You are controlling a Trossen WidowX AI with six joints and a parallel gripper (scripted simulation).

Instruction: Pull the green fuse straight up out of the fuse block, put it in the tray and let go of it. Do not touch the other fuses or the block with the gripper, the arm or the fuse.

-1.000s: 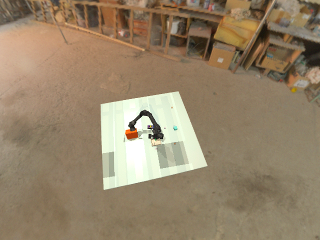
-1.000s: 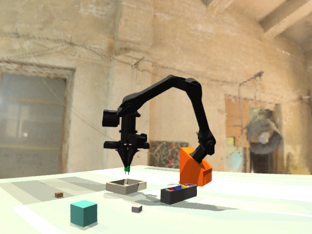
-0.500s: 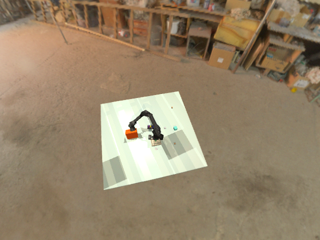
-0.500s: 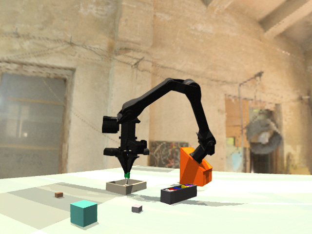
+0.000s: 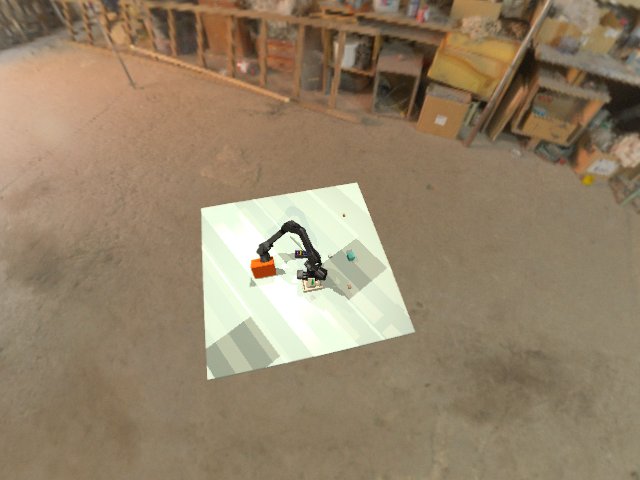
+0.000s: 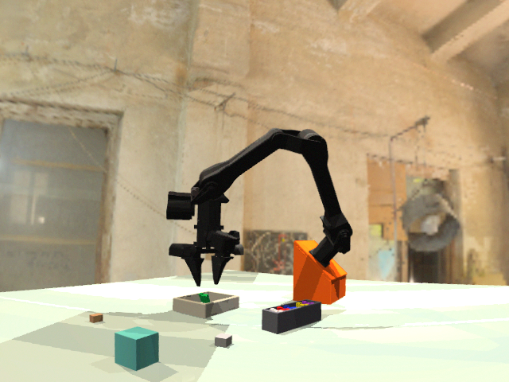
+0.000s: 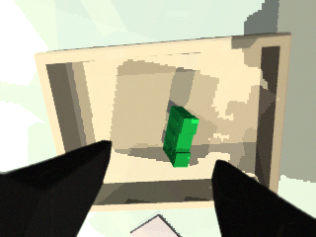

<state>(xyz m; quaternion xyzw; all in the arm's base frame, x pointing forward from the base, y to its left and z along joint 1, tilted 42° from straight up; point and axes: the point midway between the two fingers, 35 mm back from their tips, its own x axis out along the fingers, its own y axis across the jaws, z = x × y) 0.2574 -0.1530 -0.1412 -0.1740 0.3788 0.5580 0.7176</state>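
Now: the green fuse 30 mm below my gripper tip and 10 mm ahead of it. From my gripper tip the other things lie so: small grey cube 190 mm ahead, 160 mm to the left, 50 mm below; small brown block 240 mm ahead, 110 mm to the right, 50 mm below; beige tray 50 mm below.
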